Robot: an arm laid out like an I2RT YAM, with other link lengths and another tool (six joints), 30 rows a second.
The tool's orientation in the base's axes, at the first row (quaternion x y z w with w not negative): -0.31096, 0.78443, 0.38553, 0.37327
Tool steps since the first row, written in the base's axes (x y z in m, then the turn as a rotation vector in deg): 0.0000, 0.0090, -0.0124, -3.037, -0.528, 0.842; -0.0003, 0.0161, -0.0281, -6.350, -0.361, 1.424; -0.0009, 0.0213, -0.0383, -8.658, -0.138, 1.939; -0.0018, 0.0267, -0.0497, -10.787, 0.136, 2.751
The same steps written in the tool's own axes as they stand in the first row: 0.0084, 0.0000, 0.0128, 1.014, 2.401, -1.849; 0.0201, -0.0020, 0.0253, 2.249, 5.272, -3.102; 0.0278, -0.0027, 0.0338, 2.998, 7.368, -3.932; 0.0366, -0.0035, 0.0428, 3.397, 9.462, -4.783
